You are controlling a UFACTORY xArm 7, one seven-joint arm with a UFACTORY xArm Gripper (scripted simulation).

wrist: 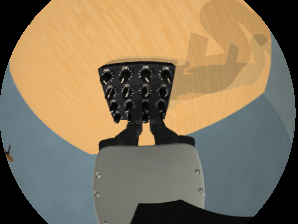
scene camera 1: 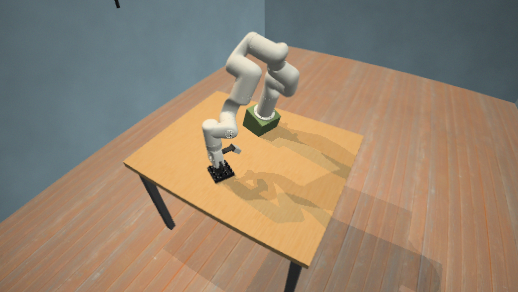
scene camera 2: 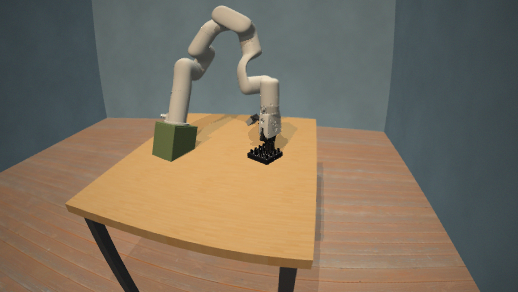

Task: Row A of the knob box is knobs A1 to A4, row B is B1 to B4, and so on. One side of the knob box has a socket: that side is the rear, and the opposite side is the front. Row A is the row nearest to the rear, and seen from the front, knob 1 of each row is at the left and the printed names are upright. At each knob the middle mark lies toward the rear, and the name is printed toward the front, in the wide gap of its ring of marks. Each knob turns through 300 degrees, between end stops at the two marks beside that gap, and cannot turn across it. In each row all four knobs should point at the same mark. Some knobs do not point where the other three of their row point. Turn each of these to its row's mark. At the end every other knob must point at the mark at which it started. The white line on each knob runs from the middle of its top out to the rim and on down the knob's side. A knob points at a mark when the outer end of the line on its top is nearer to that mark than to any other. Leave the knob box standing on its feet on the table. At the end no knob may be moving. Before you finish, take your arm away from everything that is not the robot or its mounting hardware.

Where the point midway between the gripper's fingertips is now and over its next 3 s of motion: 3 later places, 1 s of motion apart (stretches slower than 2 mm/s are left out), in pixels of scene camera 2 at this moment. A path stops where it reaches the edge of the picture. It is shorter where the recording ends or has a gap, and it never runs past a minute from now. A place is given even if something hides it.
The gripper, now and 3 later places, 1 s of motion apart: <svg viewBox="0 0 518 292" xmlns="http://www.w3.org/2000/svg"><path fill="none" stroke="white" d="M269 150L269 142L269 140L269 138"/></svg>
